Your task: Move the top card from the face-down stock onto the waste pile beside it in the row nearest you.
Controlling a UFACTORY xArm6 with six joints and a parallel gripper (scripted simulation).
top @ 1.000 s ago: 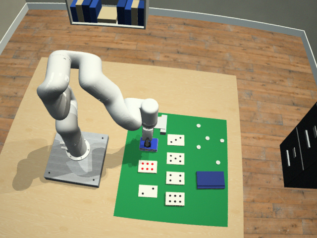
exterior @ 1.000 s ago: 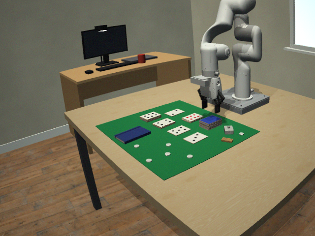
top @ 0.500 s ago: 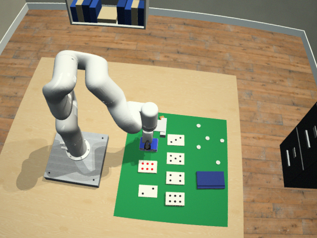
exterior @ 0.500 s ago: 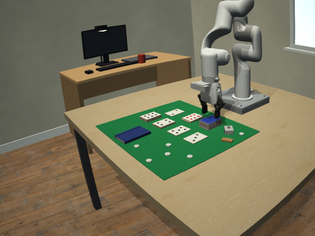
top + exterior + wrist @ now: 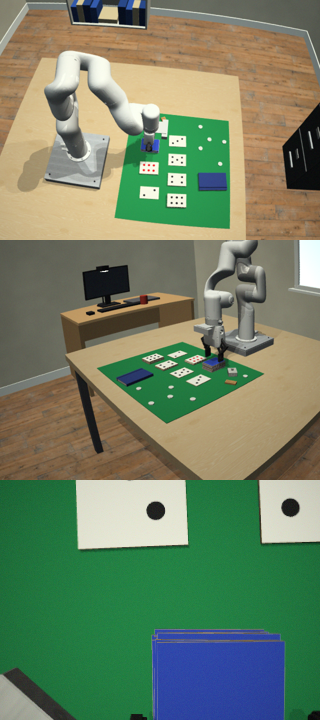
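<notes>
Right now the grey knobbed block is 11 cm to the left of my hand and 4 cm below it. Also, from my hand: two-pip card 25 cm to the right, 5 cm below, 2 cm ahead; then green mat 15 cm ahead, 9 cm to the right, 7 cm below; then blue book 33 cm ahead, 17 cm to the right, 5 cm below.
</notes>
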